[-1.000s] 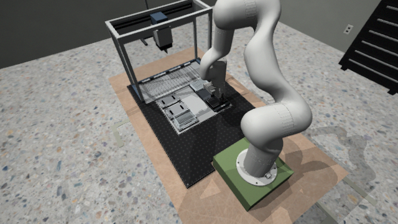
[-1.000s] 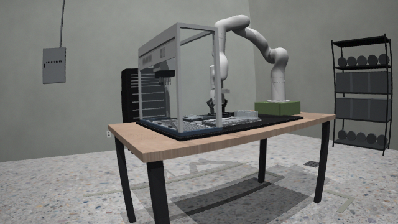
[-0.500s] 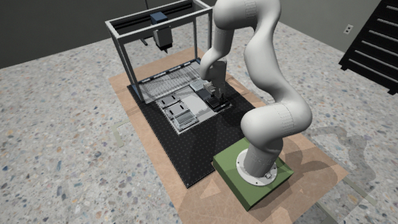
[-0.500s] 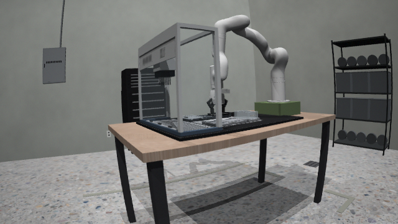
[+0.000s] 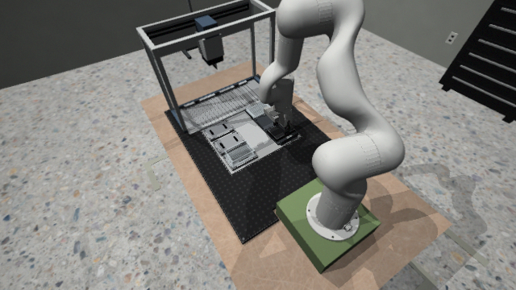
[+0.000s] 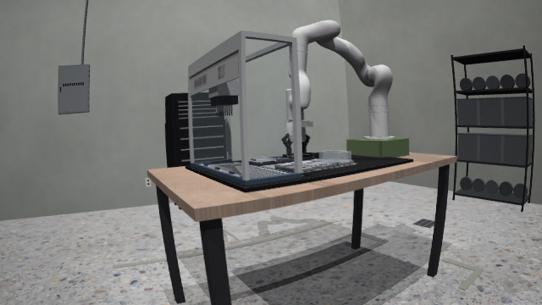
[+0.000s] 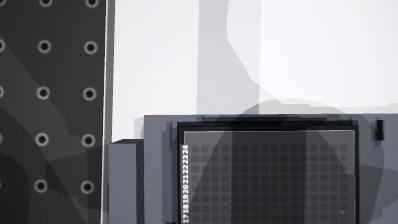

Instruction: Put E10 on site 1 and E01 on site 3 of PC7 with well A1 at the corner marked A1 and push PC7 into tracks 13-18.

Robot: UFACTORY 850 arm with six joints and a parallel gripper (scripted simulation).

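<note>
Now: the dark 384-well plate E10 20 mm below my hand. Also, from my hand: deep-well block E07 (10 mm behind, 260 mm to the left); dark plate carrier PC7 (100 mm ahead, 20 mm below); 96-well plate E01 (210 mm ahead, 20 mm below).
</note>
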